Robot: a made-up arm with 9 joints. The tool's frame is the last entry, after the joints.
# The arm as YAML. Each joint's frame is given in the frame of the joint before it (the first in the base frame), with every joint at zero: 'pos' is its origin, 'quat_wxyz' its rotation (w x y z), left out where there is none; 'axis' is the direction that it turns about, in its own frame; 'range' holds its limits. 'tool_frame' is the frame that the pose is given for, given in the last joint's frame.
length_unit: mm
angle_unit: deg
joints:
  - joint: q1
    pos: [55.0, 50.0, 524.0]
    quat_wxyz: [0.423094, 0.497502, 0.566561, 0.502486]
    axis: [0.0, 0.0, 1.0]
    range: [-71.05, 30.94]
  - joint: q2
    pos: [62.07, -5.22, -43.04]
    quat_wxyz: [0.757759, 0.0, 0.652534, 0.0]
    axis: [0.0, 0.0, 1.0]
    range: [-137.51, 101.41]
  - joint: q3
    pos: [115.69, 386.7, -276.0]
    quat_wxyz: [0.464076, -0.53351, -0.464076, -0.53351]
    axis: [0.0, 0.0, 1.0]
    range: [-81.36, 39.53]
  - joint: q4
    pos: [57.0, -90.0, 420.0]
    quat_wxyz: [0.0, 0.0, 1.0, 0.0]
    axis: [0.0, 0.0, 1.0]
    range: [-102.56, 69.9]
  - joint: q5
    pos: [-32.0, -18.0, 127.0]
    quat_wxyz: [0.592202, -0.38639, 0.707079, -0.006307]
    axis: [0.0, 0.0, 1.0]
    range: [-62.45, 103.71]
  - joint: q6
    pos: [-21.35, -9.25, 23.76]
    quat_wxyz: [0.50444, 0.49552, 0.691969, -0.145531]
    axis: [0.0, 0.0, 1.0]
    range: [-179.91, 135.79]
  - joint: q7
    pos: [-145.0, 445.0, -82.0]
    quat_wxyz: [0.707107, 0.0, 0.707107, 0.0]
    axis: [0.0, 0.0, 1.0]
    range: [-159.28, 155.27]
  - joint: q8
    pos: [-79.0, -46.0, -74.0]
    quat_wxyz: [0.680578, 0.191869, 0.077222, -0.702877]
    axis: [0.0, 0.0, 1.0]
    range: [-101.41, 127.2]
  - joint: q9
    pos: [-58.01, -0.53, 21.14]
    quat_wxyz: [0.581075, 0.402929, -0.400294, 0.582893]
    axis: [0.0, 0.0, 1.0]
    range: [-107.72, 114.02]
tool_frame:
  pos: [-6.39, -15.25, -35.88]
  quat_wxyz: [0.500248, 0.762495, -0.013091, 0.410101]
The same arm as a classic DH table. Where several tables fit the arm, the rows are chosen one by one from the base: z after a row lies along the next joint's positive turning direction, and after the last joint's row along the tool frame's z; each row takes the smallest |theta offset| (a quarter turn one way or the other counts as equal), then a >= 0, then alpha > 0; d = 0 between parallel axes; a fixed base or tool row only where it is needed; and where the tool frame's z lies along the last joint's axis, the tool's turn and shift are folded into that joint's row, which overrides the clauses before.
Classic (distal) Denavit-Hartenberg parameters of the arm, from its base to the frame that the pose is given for. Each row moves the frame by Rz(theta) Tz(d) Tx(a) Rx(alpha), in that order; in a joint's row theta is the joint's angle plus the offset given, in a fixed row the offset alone. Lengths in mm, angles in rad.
base (fixed): theta offset -1.4204, d 532.6, a -41.2, alpha -1.7082
q1: theta offset -1.55, d 10.1, a -5.2, alpha 1.4218
q2: theta offset 1.4318, d -213.2, a -61, alpha 1.5708
q3: theta offset 0.5646, d 0, a 106.5, alpha 3.1416
q4: theta offset 1.054, d -703.5, a 0.8, alpha -1.8739
q5: theta offset -1.4131, d -17.7, a 22.5, alpha -2.0361
q6: theta offset 0.3406, d -88.7, a -445, alpha -1.5708
q7: theta offset 1.1519, d -386.6, a -53.5, alpha 0.4167
q8: theta offset -1.1793, d 204.3, a -58, alpha 1.2081
q9: theta offset -0.903, d -34.3, a 14.5, alpha -1.7347
tool (fixed): theta offset -2.4377, d 8.1, a 0, alpha 0
Joint limits (rad, base to tool): -1.2401..0.54 -2.4..1.7699 -1.42..0.6899 -1.79..1.22 -1.09..1.8101 -3.14..2.37 -2.78..2.71 -1.7699..2.2201 -1.8801..1.99

